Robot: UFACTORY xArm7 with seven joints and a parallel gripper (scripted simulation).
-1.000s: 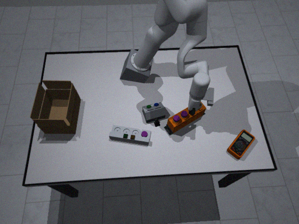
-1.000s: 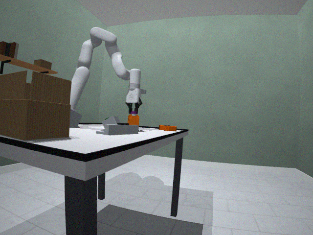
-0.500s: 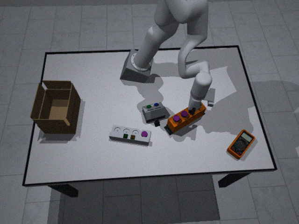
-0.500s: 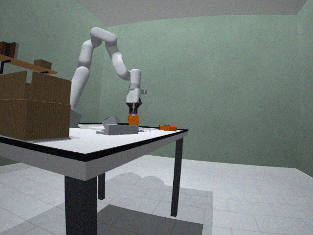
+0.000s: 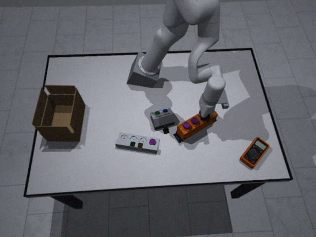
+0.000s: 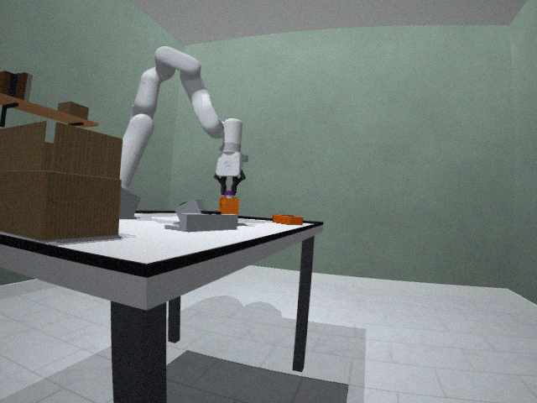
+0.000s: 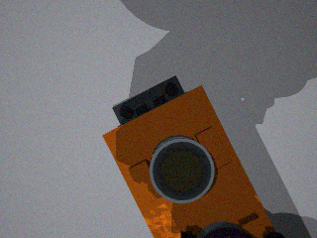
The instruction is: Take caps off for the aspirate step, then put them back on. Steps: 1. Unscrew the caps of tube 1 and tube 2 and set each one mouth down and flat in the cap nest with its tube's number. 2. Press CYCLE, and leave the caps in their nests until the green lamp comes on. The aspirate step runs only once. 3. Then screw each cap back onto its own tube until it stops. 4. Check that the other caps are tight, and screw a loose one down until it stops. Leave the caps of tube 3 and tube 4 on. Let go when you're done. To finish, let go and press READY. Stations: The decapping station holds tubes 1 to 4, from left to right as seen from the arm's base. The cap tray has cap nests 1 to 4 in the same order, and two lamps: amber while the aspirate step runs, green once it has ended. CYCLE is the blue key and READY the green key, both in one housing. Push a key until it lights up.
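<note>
Now: hand 1 cm above the purple cap. The rest, counted from my hand: tube 1 (3 cm behind, 4 cm to the left, 1 cm below); blue key (5 cm behind, 20 cm to the right, 6 cm below); grey key housing (2 cm behind, 21 cm to the right, 8 cm below).
</note>
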